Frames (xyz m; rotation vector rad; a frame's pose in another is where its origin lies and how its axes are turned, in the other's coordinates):
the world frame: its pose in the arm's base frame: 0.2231 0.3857 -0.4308 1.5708 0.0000 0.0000
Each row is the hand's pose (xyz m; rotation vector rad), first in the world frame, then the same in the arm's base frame.
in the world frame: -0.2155 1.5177 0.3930 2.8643 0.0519 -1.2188
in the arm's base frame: 0.0076 -0.0073 1.0869 -1.5063 -0.6581 0.6043
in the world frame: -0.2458 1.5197 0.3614 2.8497 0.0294 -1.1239
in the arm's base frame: -0.0227 0.0243 1.0889 -1.5687 -0.6093 0.5782
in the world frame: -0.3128 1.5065 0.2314 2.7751 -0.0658 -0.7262
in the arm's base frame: -0.0897 0.1543 1.0757 -1.8069 -0.3766 0.4517
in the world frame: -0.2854 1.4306 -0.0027 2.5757 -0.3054 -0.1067
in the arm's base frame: -0.0623 0.3884 0.9998 -2.1085 0.1269 0.2631
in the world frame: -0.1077 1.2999 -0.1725 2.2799 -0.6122 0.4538
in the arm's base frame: 0.1154 0.5582 0.8691 -2.2584 0.7502 0.1115
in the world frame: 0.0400 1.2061 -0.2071 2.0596 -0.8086 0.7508
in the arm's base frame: 0.2631 0.5928 0.7753 -2.2615 1.1546 0.0428
